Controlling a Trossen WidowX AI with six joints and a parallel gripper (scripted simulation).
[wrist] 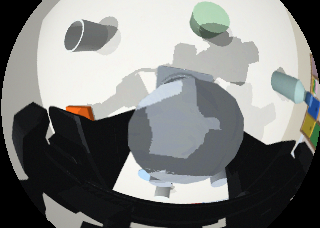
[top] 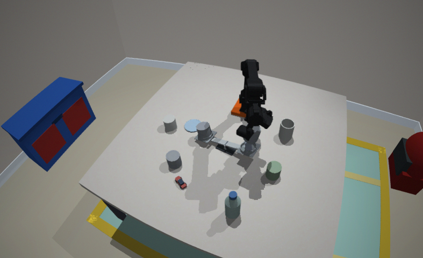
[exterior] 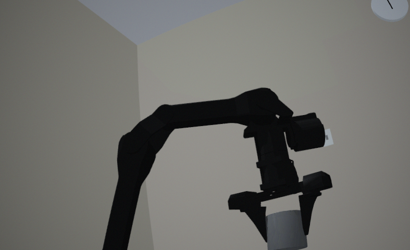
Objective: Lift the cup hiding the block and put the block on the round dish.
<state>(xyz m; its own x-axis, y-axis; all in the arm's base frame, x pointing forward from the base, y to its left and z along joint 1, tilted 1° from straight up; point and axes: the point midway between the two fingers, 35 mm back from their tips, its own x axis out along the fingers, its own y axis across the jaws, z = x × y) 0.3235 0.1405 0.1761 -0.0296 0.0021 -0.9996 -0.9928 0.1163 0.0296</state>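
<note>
Now: gripper tip 8 cm above the grey block and 1 cm to the left of it. From my gripper tip the other things lie so: bottle (31 cm ahead, 5 cm to the left, 5 cm below); toy car (27 cm ahead, 24 cm to the right, 15 cm below); green cylinder (13 cm to the left, 13 cm below, 4 cm ahead).
</note>
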